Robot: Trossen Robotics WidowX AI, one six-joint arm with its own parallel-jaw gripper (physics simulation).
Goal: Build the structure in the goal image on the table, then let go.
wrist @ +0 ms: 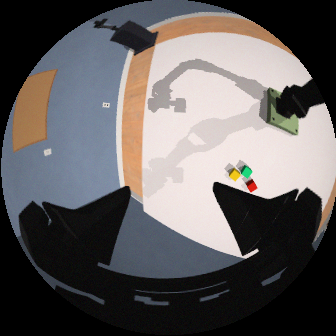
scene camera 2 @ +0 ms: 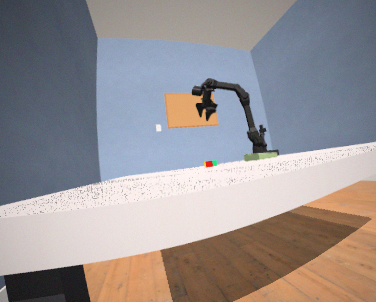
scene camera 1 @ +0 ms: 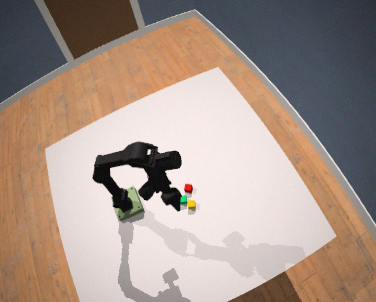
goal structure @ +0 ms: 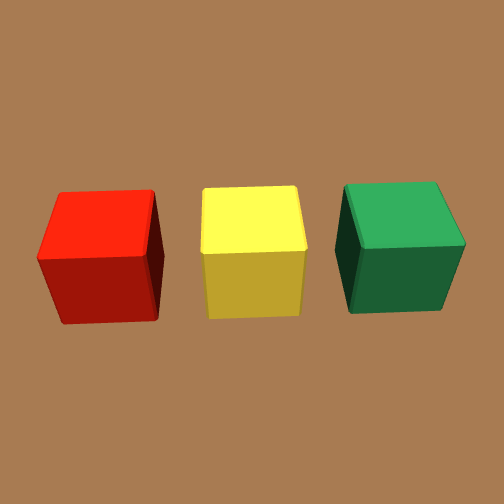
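Pixels of known places: gripper, between the fingertips: (wrist: 171,188) (scene camera 2: 203,119) (scene camera 1: 174,205); arm's base, origin of its link: (wrist: 282,107) (scene camera 2: 258,153) (scene camera 1: 125,204).
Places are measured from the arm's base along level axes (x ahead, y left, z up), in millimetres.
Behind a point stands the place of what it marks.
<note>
A red cube (scene camera 1: 188,188) {x 317, y -58, z -3 mm} (scene camera 2: 209,164) {x 324, y -34, z -22 mm} (wrist: 251,186) {x 316, y -53, z -3 mm}, a green cube (scene camera 1: 183,199) {x 272, y -99, z -3 mm} (scene camera 2: 214,163) {x 272, y -78, z -20 mm} (wrist: 246,171) {x 267, y -95, z -3 mm} and a yellow cube (scene camera 1: 191,204) {x 295, y -140, z -3 mm} (wrist: 235,174) {x 291, y -132, z -3 mm} lie separately on the white table (scene camera 1: 225,125) {x 654, y 199, z -36 mm} (scene camera 2: 125,225) {x 696, y 647, z -52 mm} (wrist: 200,170) {x 331, y -275, z -35 mm}. None is stacked. Green and yellow are close together, and red is a short way off green. In scene camera 2 the red cube hides much of the other two. My gripper (scene camera 1: 162,201) (scene camera 2: 204,118) {x 229, y -236, z 300 mm} (wrist: 171,188) {x 229, y -236, z 300 mm} is open and empty, high above the table, with its fingers spread wide.
The arm's green base plate (scene camera 1: 135,210) {x 36, y -51, z 5 mm} (scene camera 2: 260,157) {x 65, y 82, z -23 mm} (wrist: 286,125) {x 62, y 18, z 4 mm} stands on the table near the cubes. Arm shadows fall across the table top. A dark box-shaped object (wrist: 134,37) stands beyond the table edge. An orange board (scene camera 2: 182,111) (wrist: 35,111) is on the blue wall.
</note>
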